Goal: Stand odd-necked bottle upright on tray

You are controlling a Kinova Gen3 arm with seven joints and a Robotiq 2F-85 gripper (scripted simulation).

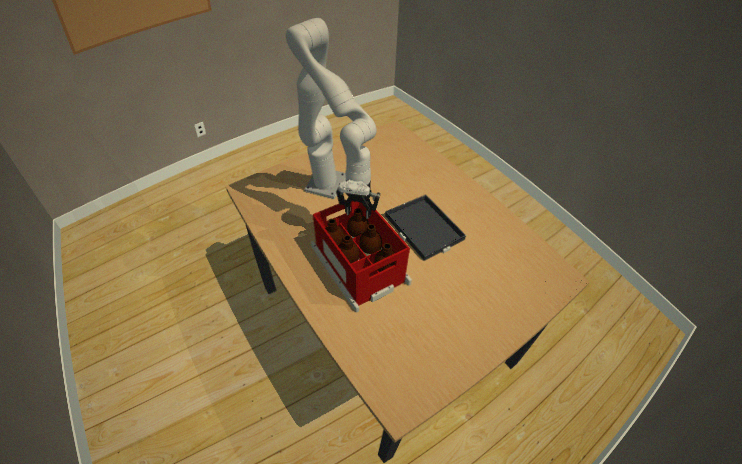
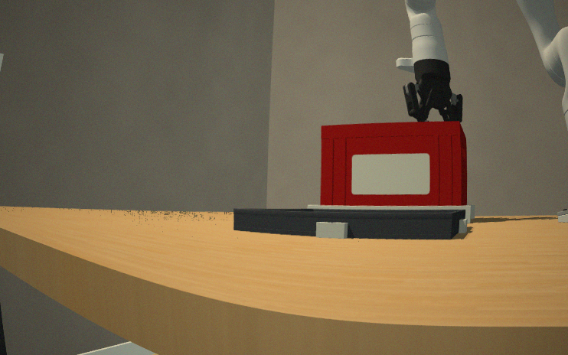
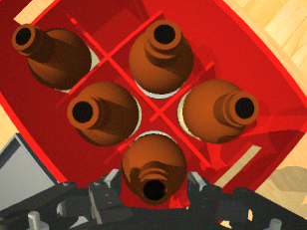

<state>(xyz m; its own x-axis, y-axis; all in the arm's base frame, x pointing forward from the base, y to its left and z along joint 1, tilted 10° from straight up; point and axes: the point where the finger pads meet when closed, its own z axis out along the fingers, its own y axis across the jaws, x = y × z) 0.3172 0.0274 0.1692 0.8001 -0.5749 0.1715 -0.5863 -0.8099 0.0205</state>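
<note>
The red crate is 9 cm ahead of my hand, 3 cm to the right of it and 7 cm below it. From my hand the other things lie so: dark grey tray (2 cm ahead, 26 cm to the left, 14 cm below); glass bottle (17 cm ahead, 3 cm to the left, 7 cm below).
</note>
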